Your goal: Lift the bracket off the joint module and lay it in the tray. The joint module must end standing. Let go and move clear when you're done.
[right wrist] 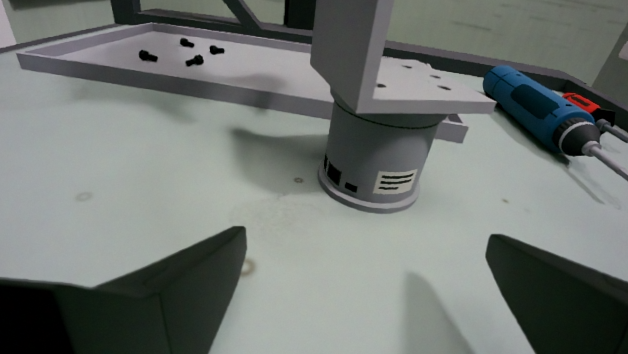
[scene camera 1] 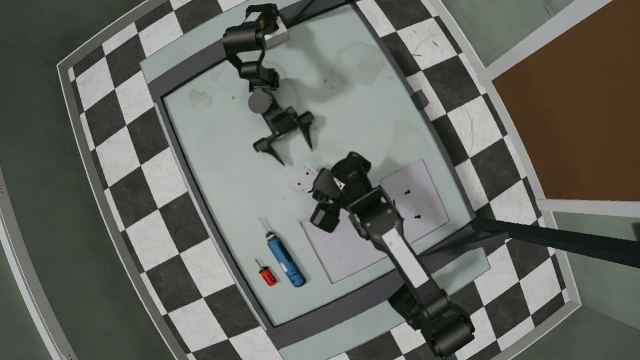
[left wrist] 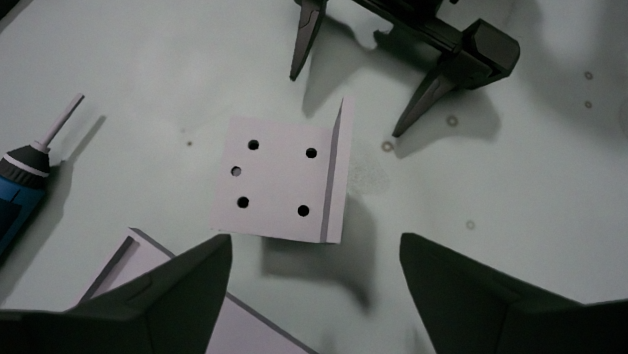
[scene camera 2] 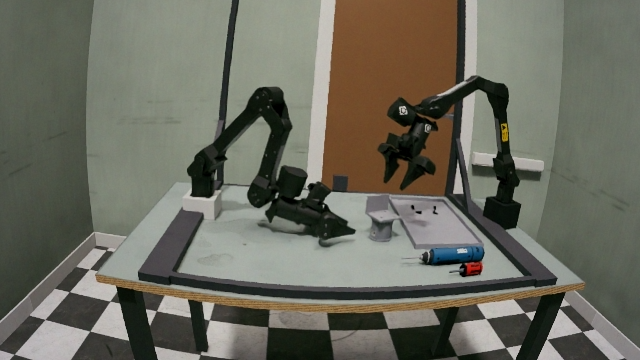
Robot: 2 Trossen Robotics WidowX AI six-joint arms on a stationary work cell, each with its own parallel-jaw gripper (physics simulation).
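Note:
The pale L-shaped bracket [scene camera 1: 304, 181] [scene camera 2: 377, 204] [left wrist: 277, 175] [right wrist: 350, 55] sits on top of the joint module, its flat plate level and its other plate upright. The grey cylindrical joint module [scene camera 2: 381, 231] [right wrist: 380, 145] stands upright on the table; the bracket hides it in the left wrist view. The shallow tray [scene camera 1: 345, 260] [scene camera 2: 450, 235] [left wrist: 250, 325] [right wrist: 150, 81] lies beside it. My left gripper [scene camera 2: 394, 185] [left wrist: 317, 245] is partly open and empty, above the bracket. My right gripper [scene camera 1: 298, 157] [scene camera 2: 340, 237] [left wrist: 344, 108] [right wrist: 365, 241] is open and empty, low near the table, close to the module's upright-plate side.
Several black screws [scene camera 1: 407, 192] [scene camera 2: 435, 209] [right wrist: 194, 60] lie in the tray. A blue power screwdriver [scene camera 1: 285, 260] [scene camera 2: 455, 255] [left wrist: 17, 195] [right wrist: 537, 107] and a small red screwdriver [scene camera 1: 268, 276] [scene camera 2: 471, 269] [right wrist: 582, 102] lie on the table beside the tray.

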